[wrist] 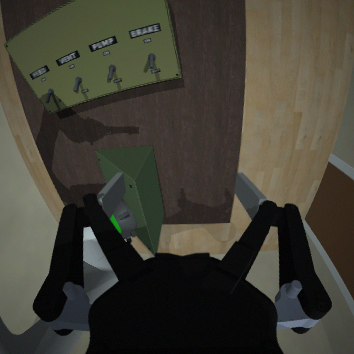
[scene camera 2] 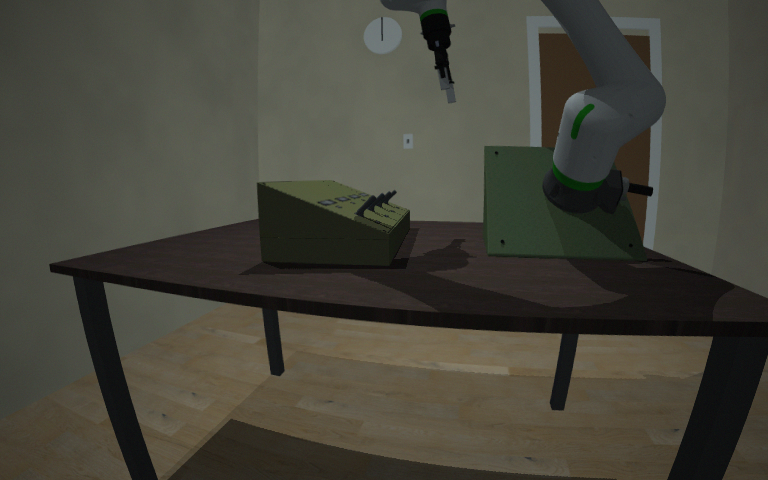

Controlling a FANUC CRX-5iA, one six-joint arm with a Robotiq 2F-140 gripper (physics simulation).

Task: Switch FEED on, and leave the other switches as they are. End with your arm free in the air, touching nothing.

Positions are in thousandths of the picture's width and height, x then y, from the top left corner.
Scene:
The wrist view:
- my gripper: 507, 516
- olive switch box: 145, 151

